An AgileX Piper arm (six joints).
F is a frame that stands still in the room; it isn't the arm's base.
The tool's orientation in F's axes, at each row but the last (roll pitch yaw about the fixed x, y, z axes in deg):
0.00, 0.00, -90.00
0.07, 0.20, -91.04
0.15, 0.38, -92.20
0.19, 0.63, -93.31
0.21, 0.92, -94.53
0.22, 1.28, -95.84
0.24, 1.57, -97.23
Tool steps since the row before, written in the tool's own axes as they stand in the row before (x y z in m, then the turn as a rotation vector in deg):
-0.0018, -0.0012, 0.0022, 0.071, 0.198, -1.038
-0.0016, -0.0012, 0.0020, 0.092, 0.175, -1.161
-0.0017, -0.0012, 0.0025, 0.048, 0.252, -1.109
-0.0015, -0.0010, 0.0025, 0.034, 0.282, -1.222
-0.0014, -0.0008, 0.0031, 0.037, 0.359, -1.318
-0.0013, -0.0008, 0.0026, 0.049, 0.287, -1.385
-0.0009, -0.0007, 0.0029, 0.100, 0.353, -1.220
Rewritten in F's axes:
-0.0012, 0.0018, 0.0022, 0.198, -0.071, -1.038
-0.0012, 0.0016, 0.0020, 0.175, -0.091, -1.161
-0.0011, 0.0017, 0.0025, 0.253, -0.050, -1.109
-0.0009, 0.0015, 0.0025, 0.284, -0.037, -1.221
-0.0007, 0.0014, 0.0031, 0.361, -0.045, -1.317
-0.0007, 0.0013, 0.0026, 0.289, -0.048, -1.385
-0.0006, 0.0009, 0.0029, 0.347, -0.111, -1.221

